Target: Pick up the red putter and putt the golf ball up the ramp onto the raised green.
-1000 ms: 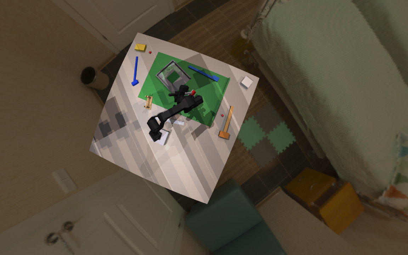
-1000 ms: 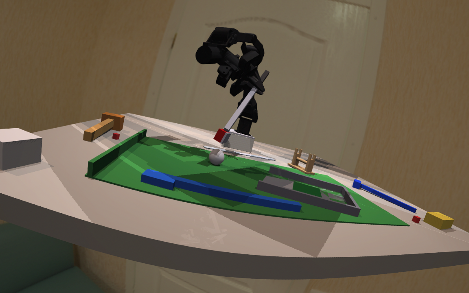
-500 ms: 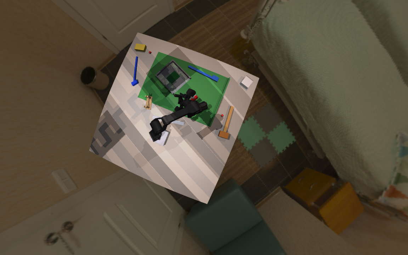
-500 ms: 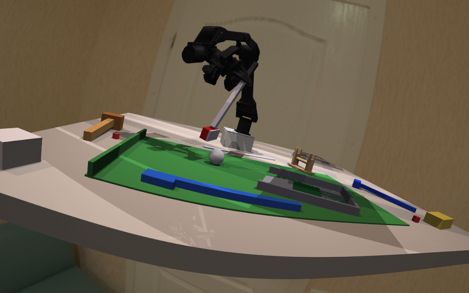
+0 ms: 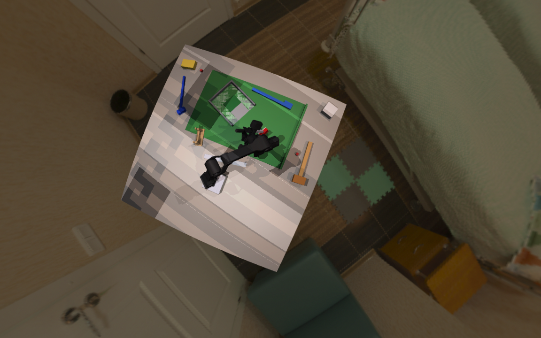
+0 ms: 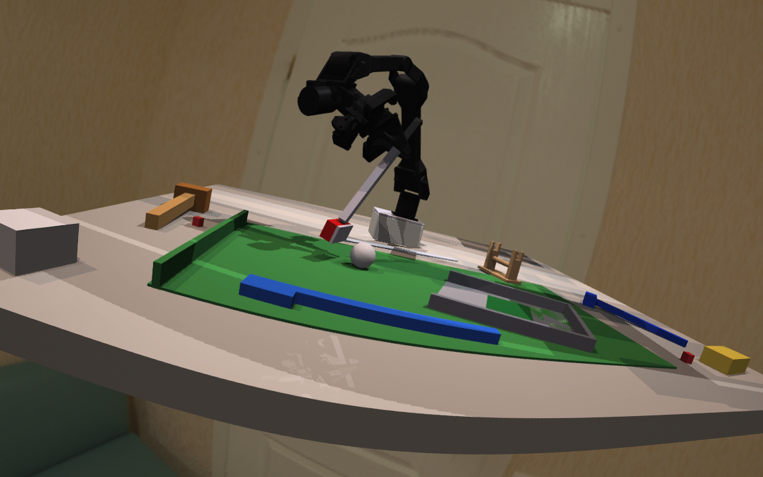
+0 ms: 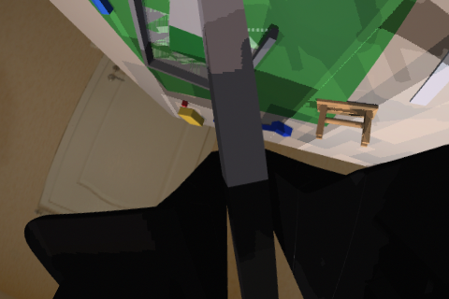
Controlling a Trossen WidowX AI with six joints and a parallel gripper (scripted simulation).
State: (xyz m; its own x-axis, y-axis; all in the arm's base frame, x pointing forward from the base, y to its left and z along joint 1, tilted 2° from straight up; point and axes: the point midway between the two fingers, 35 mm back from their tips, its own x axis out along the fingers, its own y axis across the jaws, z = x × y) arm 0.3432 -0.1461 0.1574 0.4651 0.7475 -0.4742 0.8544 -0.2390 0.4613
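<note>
Right now my gripper tip is 6 cm above the red putter, 5 cm to the left of it and 1 cm short of it. Round my gripper tip: wooden stand 31 cm to the left, 17 cm below, 12 cm behind; then green mat 20 cm below, 12 cm ahead, 6 cm to the left; then white golf ball 18 cm below, 6 cm ahead, 5 cm to the right.
</note>
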